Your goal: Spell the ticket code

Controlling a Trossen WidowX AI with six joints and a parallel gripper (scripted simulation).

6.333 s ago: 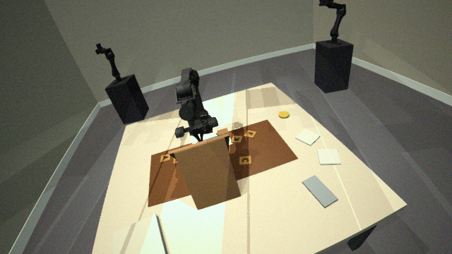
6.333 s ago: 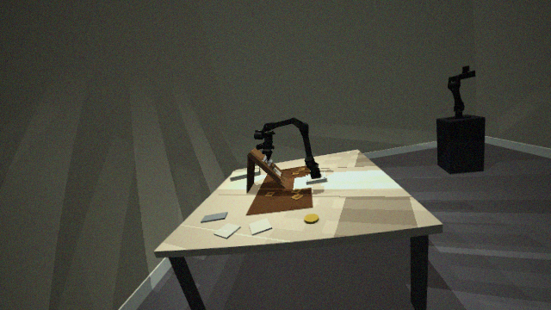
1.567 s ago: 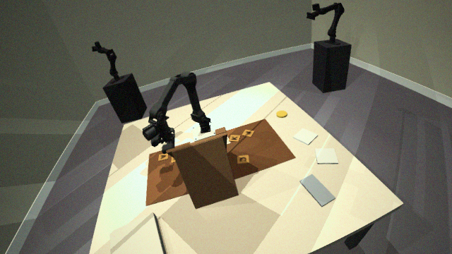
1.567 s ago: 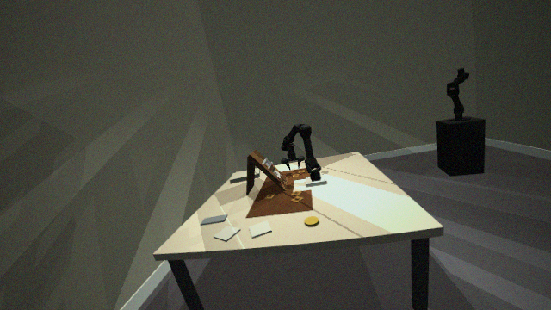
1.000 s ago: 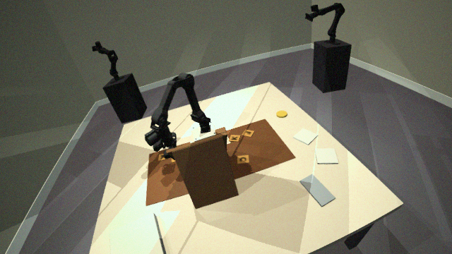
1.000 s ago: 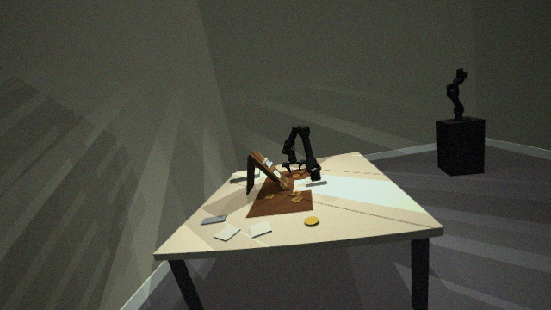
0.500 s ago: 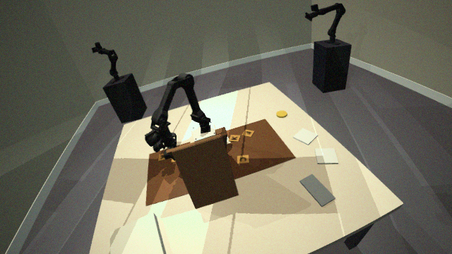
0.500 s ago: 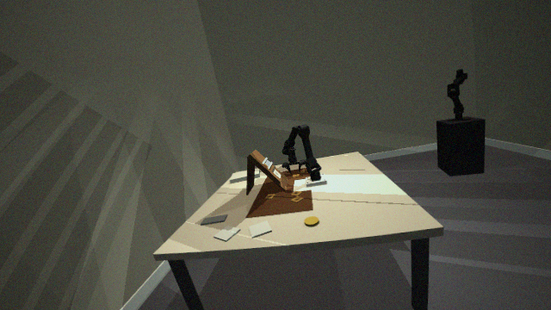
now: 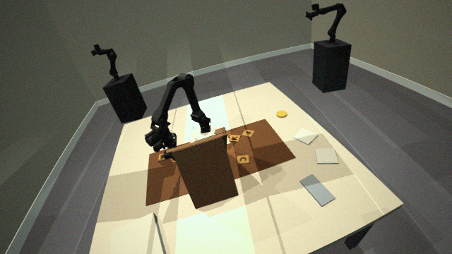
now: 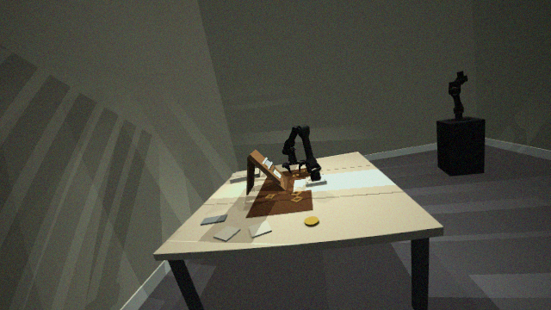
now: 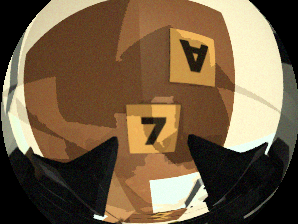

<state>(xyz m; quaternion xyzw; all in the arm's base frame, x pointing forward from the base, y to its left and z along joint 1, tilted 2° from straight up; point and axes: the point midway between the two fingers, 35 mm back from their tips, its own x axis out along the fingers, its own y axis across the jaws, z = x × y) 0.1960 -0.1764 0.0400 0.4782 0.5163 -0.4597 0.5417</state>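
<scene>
The orange tile marked 7 is 20 mm below my gripper tip. From my gripper tip the other things lie so: brown mat 210 mm to the left, 20 mm below; then white ticket 100 mm ahead, 160 mm to the left, 70 mm above; then orange tile marked g 140 mm ahead, 230 mm to the left, 160 mm above.
</scene>
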